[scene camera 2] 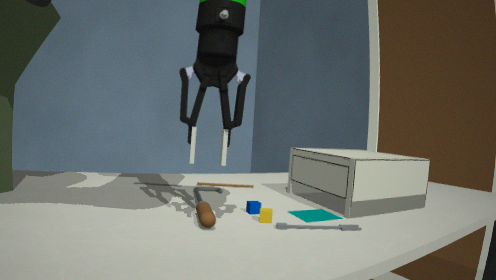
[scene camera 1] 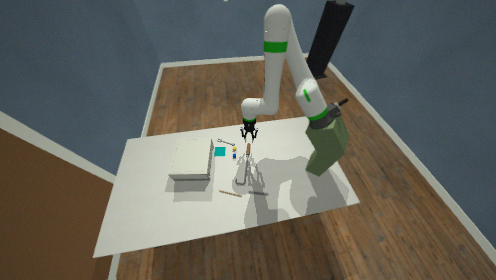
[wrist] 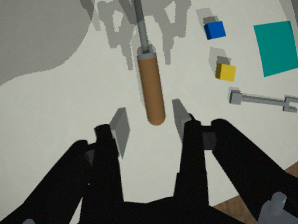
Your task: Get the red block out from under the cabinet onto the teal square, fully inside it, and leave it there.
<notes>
I see my gripper point(scene camera 2: 206, 163).
My gripper is seen too in the wrist view point(wrist: 150, 115).
</notes>
